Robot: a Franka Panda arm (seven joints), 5 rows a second.
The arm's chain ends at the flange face. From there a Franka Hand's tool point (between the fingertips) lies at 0.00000 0.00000 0.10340 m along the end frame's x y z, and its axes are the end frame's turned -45 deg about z.
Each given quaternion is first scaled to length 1.
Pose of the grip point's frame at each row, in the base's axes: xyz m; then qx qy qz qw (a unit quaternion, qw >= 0):
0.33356, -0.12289, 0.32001, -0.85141, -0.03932, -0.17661, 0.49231
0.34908, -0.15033, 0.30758, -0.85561, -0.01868, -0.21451, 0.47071
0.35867, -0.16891, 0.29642, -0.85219, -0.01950, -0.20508, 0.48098
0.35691, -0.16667, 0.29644, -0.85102, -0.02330, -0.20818, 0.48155
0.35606, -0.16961, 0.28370, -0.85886, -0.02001, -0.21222, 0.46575
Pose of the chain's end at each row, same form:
0.30647, -0.21101, 0.36684, -0.80165, 0.28949, 0.02523, 0.52242
0.31294, -0.23445, 0.35564, -0.79763, 0.31017, -0.01805, 0.51697
0.32447, -0.25450, 0.34328, -0.79478, 0.30810, -0.00541, 0.52285
0.32259, -0.25242, 0.34292, -0.79515, 0.30414, -0.00805, 0.52456
0.32029, -0.25321, 0.33293, -0.80114, 0.31018, -0.01783, 0.51151

